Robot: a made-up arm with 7 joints. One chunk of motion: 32 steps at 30 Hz.
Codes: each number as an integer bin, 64 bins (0 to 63) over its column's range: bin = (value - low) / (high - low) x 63, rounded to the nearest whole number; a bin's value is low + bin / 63 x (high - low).
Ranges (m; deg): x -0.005..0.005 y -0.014..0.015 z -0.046..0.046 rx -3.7..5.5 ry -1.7..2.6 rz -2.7..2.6
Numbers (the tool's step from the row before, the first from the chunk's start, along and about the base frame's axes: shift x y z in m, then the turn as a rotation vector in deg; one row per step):
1: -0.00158 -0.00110 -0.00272 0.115 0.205 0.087
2: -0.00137 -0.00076 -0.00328 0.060 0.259 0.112
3: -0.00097 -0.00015 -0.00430 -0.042 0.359 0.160
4: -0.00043 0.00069 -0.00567 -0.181 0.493 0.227
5: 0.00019 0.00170 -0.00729 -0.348 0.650 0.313
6: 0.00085 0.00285 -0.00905 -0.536 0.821 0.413
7: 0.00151 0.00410 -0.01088 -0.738 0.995 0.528
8: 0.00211 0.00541 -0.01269 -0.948 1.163 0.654
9: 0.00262 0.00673 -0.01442 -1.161 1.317 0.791
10: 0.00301 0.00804 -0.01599 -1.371 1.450 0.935
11: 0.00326 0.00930 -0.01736 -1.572 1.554 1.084
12: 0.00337 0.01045 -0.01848 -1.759 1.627 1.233
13: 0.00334 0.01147 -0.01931 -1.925 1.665 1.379
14: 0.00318 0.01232 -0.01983 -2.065 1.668 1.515
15: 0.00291 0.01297 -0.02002 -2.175 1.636 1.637
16: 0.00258 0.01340 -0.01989 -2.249 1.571 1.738
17: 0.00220 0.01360 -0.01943 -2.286 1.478 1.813
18: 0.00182 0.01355 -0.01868 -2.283 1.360 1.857
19: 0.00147 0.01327 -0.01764 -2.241 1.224 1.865
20: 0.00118 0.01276 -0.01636 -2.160 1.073 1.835
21: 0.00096 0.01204 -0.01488 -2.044 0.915 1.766
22: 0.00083 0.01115 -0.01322 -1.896 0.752 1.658
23: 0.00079 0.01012 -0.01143 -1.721 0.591 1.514
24: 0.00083 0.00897 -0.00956 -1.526 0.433 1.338
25: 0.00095 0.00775 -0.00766 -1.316 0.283 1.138
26: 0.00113 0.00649 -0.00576 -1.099 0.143 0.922
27: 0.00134 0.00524 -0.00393 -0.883 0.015 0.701
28: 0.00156 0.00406 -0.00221 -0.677 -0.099 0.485
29: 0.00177 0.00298 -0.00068 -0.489 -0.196 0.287
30: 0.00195 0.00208 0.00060 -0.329 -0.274 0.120
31: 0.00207 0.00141 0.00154 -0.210 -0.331 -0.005
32: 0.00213 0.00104 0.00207 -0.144 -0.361 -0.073
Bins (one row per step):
1: 22 28 30 26 28 33
2: 23 29 29 26 29 33
3: 25 30 29 25 30 34
4: 29 32 28 24 32 35
5: 33 34 27 23 34 36
6: 37 37 25 22 37 37
7: 41 39 24 20 39 38
8: 45 42 23 19 42 40
9: 48 45 22 17 44 41
10: 50 48 21 16 46 43
11: 52 51 20 15 48 45
12: 53 53 19 13 49 47
13: 53 55 18 12 49 48
14: 52 57 18 11 49 50
15: 50 59 18 10 49 52
16: 48 60 18 10 48 53
17: 45 60 18 10 47 54
18: 43 60 19 10 45 54
19: 41 59 19 10 43 54
20: 39 58 20 11 41 54
21: 38 57 21 11 38 53
22: 37 55 22 12 36 52
23: 36 52 24 14 34 50
24: 37 50 25 15 31 48
25: 37 47 26 16 29 46
26: 39 45 28 18 27 43
27: 40 42 29 19 25 40
28: 41 39 30 21 23 38
29: 43 37 31 22 22 36
30: 44 35 32 23 21 34
31: 45 33 33 24 20 32
32: 45 33 33 24 20 31

